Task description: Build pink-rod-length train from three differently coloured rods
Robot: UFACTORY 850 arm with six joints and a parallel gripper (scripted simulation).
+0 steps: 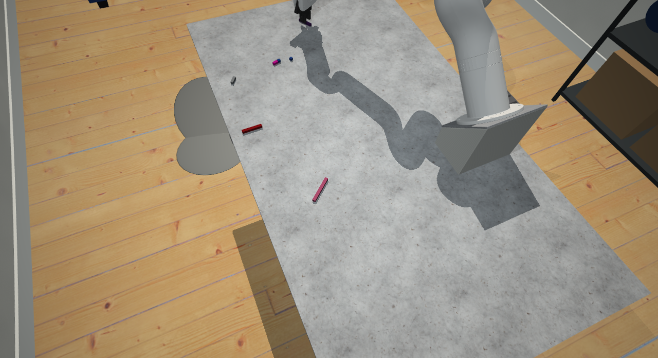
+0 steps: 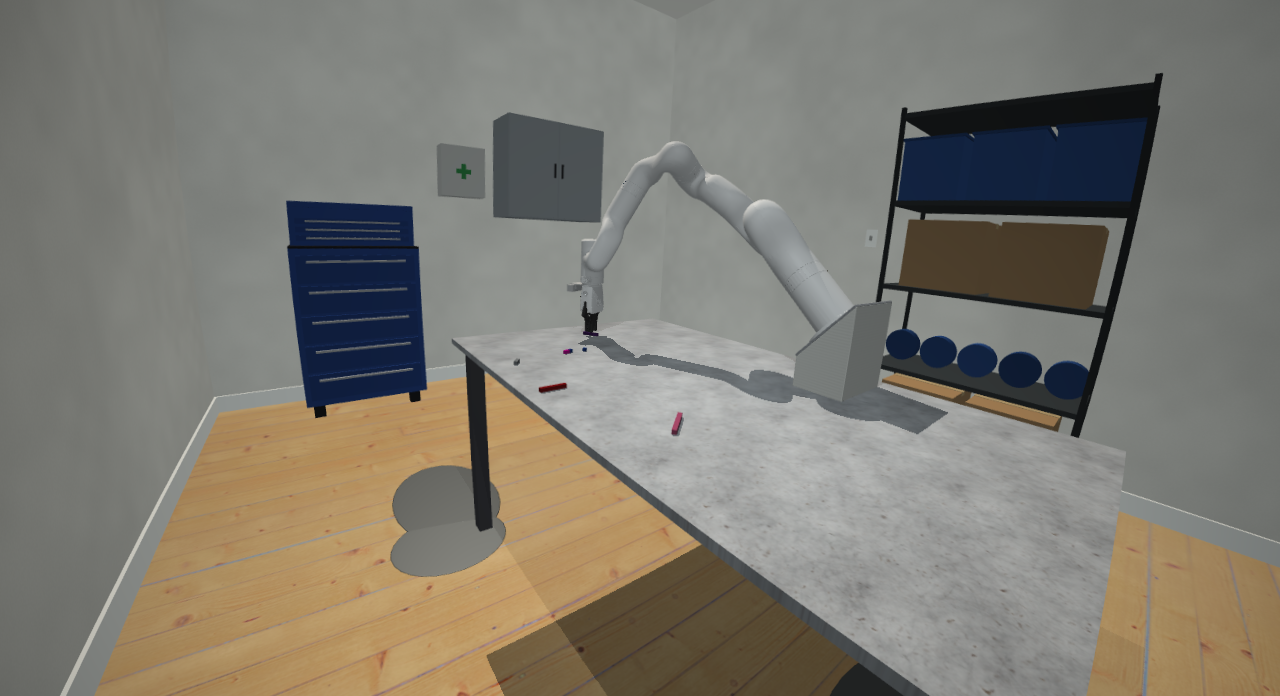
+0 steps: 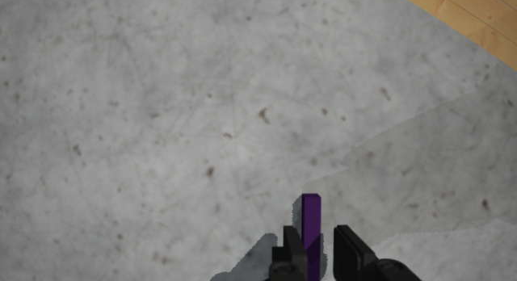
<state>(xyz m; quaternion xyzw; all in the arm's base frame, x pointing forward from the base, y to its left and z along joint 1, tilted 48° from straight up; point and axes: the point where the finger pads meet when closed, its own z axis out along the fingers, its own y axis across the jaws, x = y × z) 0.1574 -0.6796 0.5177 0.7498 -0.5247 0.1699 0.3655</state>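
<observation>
My hand is 3 cm above the purple rod. The rest, counted from my hand: magenta rod: 22 cm ahead, 16 cm to the left, 3 cm below; then grey rod: 40 cm ahead, 17 cm to the left, 3 cm below; then red rod: 44 cm ahead, 41 cm to the left, 3 cm below.
</observation>
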